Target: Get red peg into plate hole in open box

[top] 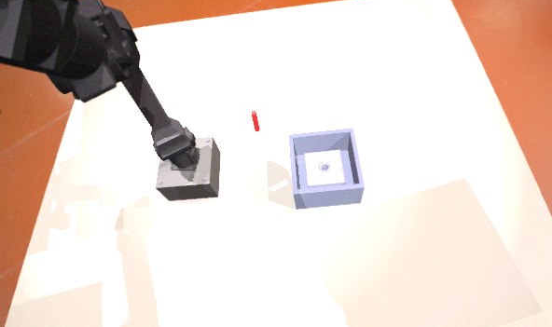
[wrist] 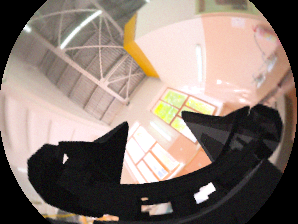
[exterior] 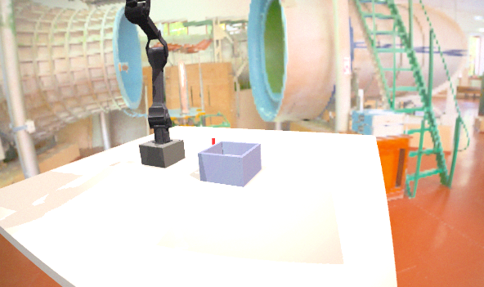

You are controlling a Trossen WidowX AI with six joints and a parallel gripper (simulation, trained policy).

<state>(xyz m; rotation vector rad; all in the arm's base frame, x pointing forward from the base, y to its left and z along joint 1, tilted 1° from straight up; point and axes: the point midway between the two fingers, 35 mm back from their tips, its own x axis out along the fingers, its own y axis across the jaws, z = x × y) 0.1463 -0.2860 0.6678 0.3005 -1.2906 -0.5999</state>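
Now: gripper tip 740 mm above the red peg and 440 mm to the right of it. The rest, counted from my gripper tip: pale plate: 740 mm below, 290 mm to the left, 190 mm ahead; then box: 760 mm below, 290 mm to the left, 190 mm ahead.
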